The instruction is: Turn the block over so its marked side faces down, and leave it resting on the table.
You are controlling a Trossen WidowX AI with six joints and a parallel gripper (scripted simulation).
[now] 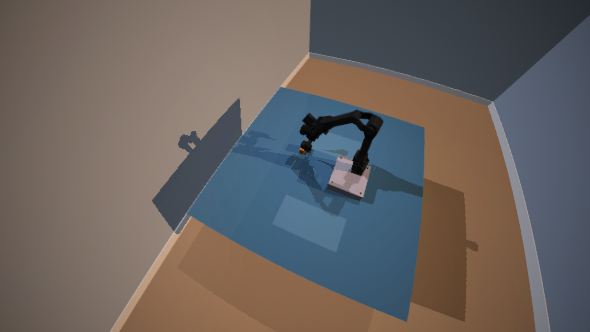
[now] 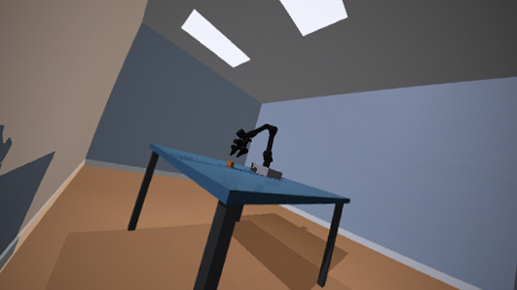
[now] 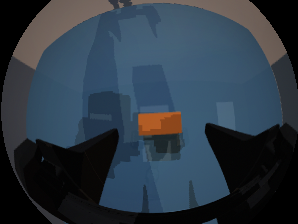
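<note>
The orange block is 7 cm below my gripper tip.
</note>
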